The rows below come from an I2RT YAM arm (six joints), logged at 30 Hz.
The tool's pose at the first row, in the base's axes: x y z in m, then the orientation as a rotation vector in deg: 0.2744, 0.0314, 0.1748, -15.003, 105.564, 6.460
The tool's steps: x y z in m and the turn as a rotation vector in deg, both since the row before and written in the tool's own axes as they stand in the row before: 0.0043, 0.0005, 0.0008, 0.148, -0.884, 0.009; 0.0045, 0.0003, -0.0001, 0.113, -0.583, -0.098; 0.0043, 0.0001, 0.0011, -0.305, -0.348, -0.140; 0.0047, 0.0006, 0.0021, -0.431, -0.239, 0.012; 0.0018, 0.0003, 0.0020, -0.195, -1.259, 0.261; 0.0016, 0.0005, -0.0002, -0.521, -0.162, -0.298
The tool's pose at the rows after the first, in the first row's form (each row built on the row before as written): 0.2739, 0.0315, 0.1704, -14.804, 104.690, 6.429; 0.2726, 0.0312, 0.1661, -14.757, 104.098, 6.322; 0.2726, 0.0310, 0.1617, -15.065, 103.727, 6.540; 0.2733, 0.0315, 0.1566, -15.336, 103.484, 6.967; 0.2747, 0.0320, 0.1543, -15.109, 102.270, 7.470; 0.2741, 0.0323, 0.1528, -15.730, 102.050, 7.742
